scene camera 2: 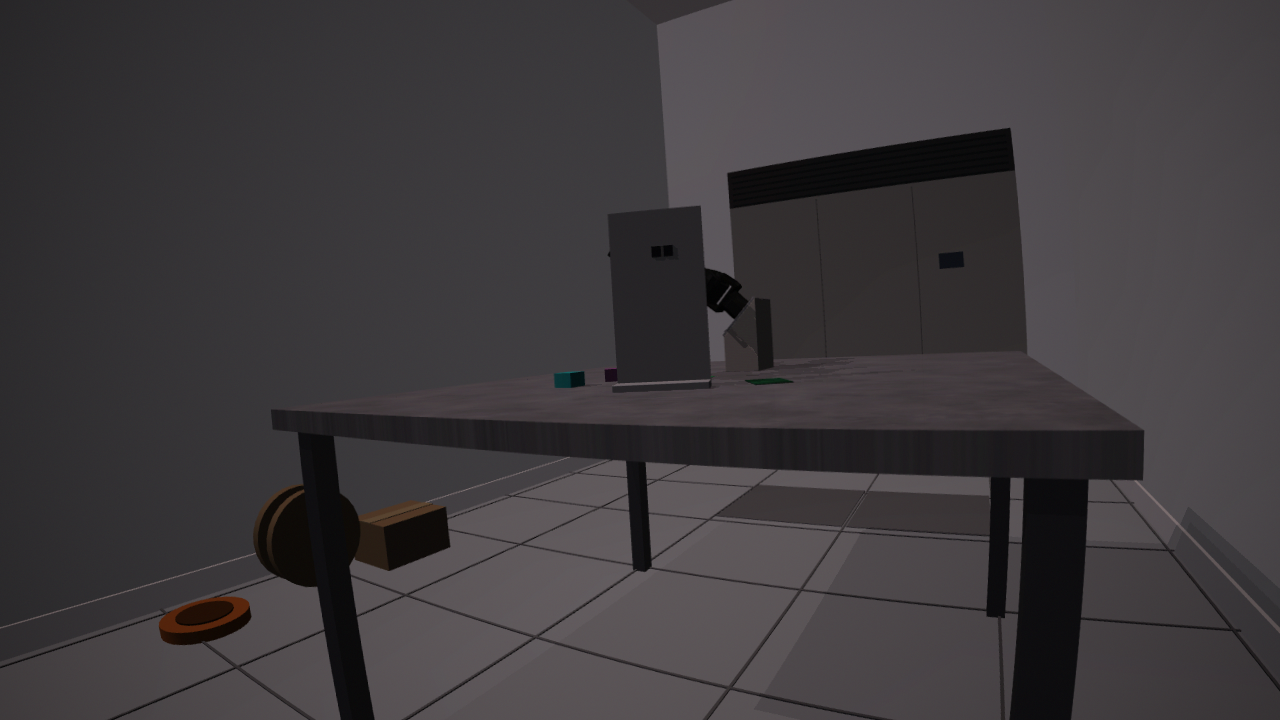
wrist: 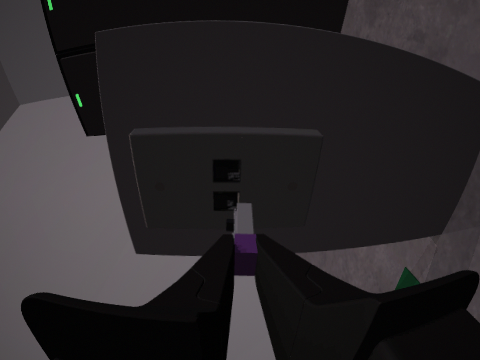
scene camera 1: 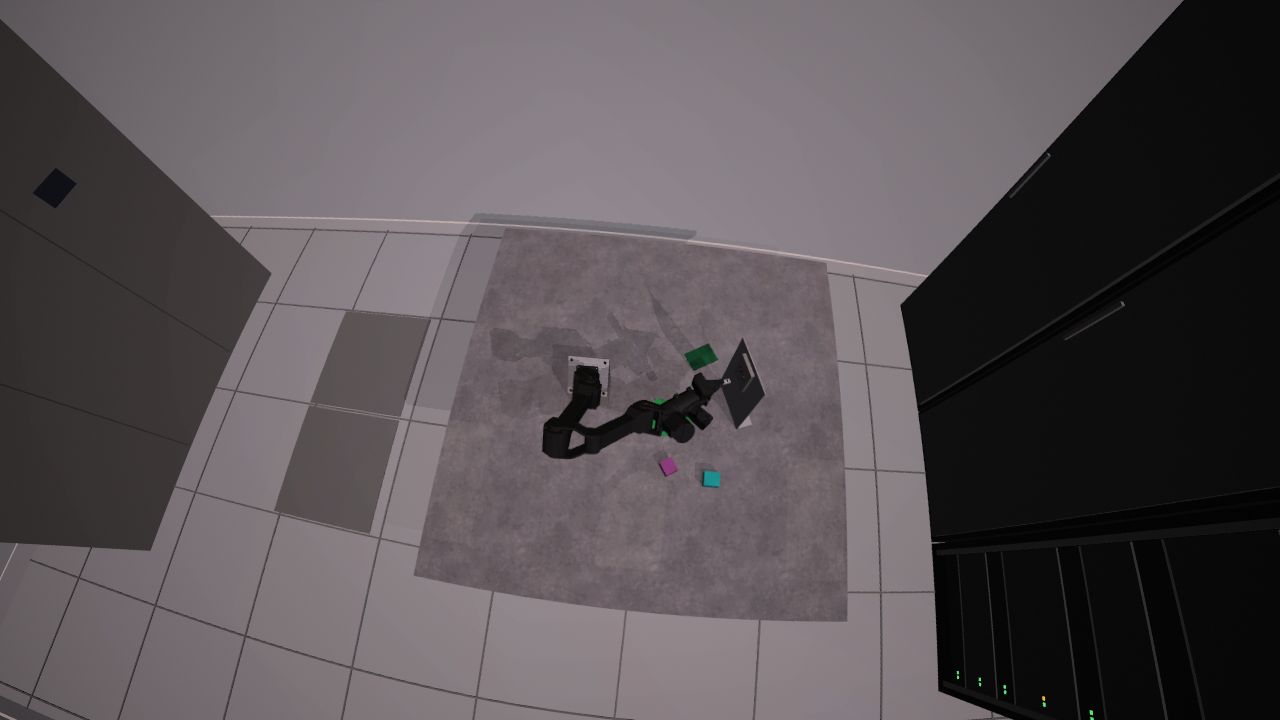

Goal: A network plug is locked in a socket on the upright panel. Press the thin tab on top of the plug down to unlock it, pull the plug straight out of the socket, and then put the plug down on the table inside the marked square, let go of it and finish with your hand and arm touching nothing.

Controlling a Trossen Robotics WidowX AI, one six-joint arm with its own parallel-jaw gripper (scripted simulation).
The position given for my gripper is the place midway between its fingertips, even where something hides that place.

my gripper: wrist 242, 244; scene camera 1 723, 381; not seen in scene camera 2 (hidden by a grey upright panel)
same spot on grey upright panel: [wrist: 337, 142] = [scene camera 2: 649, 292]
